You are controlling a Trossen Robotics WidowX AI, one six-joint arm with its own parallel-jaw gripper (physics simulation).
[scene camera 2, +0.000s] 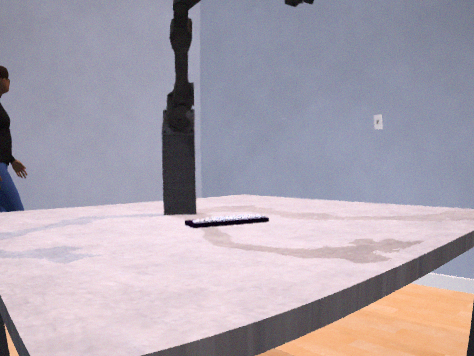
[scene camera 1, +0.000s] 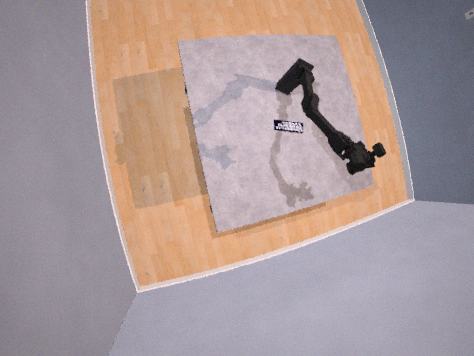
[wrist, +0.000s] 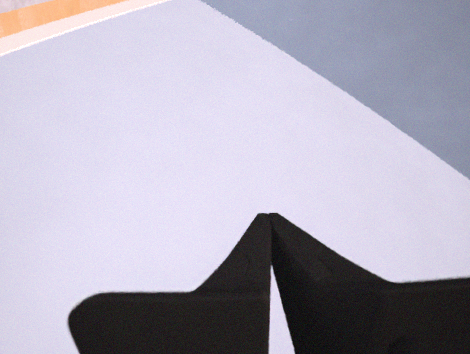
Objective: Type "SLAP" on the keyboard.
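Pixels of known places: gripper, fingertip midpoint: (scene camera 1: 374,166) (wrist: 267,222); arm's base at its link origin: (scene camera 2: 177,121) (scene camera 1: 301,69).
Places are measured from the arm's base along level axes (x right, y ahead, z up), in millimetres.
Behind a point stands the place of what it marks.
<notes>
A small black keyboard with white keys (scene camera 1: 288,126) @[x 100, y 261, z -279 mm] (scene camera 2: 227,220) @[x 114, y 281, z -283 mm] lies flat on the table, near the arm's base. It does not show in the wrist view. My gripper (wrist: 267,222) @[x 84, y 615, z 285 mm] is shut with its fingertips touching and nothing between them. In the first scene view the arm's far end is high up, over the table's right edge, well away from the keyboard. In the second scene view most of the gripper end is above the top of the view. The separate keys are too small to read.
The grey table (scene camera 1: 240,185) @[x 578, y 462, z -295 mm] (scene camera 2: 125,290) @[x 645, y 520, z -296 mm] bears the arm's dark base (scene camera 1: 292,77) @[x 27, y 6, z -82 mm] (scene camera 2: 179,172) @[x 13, y 20, z -164 mm] and shadows of the arm. A person (scene camera 2: 6,145) stands beyond the table at the left. Wooden floor (scene camera 1: 165,260) and pale walls surround the table. The wrist view faces a pale wall (wrist: 150,150).
</notes>
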